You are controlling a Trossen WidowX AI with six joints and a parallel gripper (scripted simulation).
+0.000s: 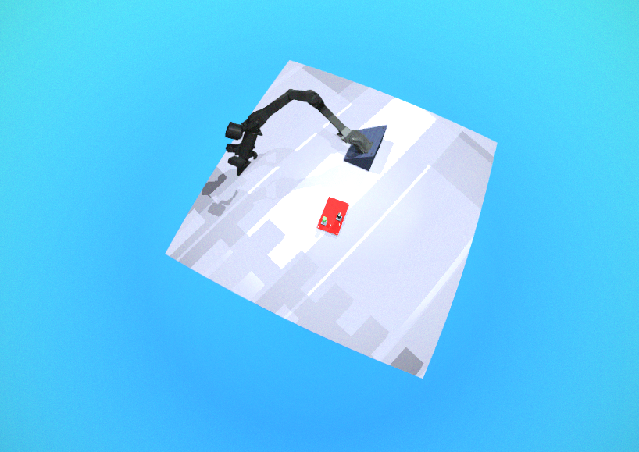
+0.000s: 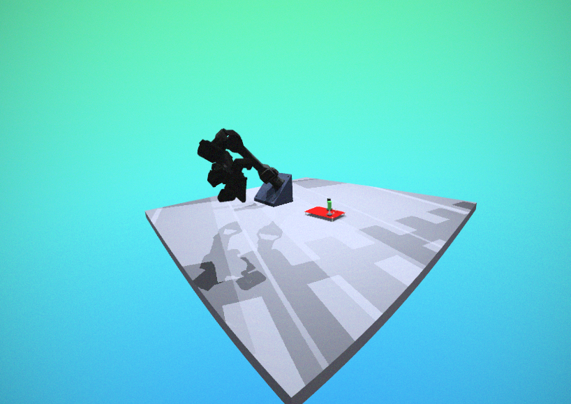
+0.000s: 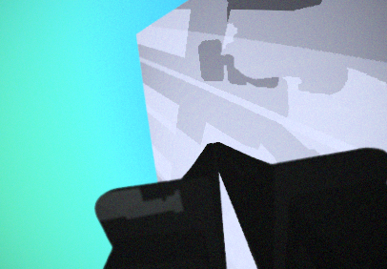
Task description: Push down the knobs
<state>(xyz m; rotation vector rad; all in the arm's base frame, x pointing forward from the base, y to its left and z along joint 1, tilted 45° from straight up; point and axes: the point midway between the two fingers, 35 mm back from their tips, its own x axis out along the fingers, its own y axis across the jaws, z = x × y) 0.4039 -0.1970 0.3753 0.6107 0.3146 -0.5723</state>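
The potentiometer is 10 cm behind my gripper tip, 45 cm to the left of it and 12 cm below it. Round my gripper tip: green knob 5 cm behind, 41 cm to the left, 11 cm below.
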